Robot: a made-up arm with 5 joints.
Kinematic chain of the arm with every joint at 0, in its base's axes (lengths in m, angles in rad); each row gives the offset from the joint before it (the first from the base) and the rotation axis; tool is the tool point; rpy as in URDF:
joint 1: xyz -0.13 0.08 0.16 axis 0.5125 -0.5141 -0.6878
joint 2: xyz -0.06 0.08 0 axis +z
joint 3: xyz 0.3 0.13 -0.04 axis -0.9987 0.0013 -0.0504
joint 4: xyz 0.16 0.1 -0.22 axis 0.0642 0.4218 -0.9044
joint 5: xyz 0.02 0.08 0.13 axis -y
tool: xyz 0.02 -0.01 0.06 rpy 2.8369 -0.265 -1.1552
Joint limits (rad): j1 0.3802..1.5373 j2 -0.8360..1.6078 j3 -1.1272..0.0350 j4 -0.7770..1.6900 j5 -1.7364..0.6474
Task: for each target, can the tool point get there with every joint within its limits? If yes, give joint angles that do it. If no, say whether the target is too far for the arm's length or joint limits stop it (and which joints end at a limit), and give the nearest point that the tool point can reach.
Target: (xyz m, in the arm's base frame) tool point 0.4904 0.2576 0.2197
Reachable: yes | joints 0.5595 0.1274 -0.4302 1.2925 -1.4960
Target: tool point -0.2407 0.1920 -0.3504
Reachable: no: joint limits stop it (at a limit: joint 1, joint 2, joint 3, joint 4, joint 5) | nearest point -0.3326 0.5938 0.1031 | short by 0.613 m
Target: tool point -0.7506 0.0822 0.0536
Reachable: no: joint limits stop it (at a limit: joint 1, joint 2, joint 4, joint 5) | nearest point -0.3611 0.5761 0.1896 | short by 0.644 m
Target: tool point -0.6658 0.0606 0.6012
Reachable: no: joint limits stop it (at a limit: joint 1, joint 2, joint 3, joint 4) | nearest point -0.3398 0.5628 0.2835 | short by 0.678 m
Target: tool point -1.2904 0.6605 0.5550
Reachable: no: too far | nearest point -0.4143 0.6461 0.2783 | short by 0.919 m
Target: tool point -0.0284 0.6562 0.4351
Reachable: yes | joints 0.6405 1.0549 -0.9132 -0.5814 -1.1945
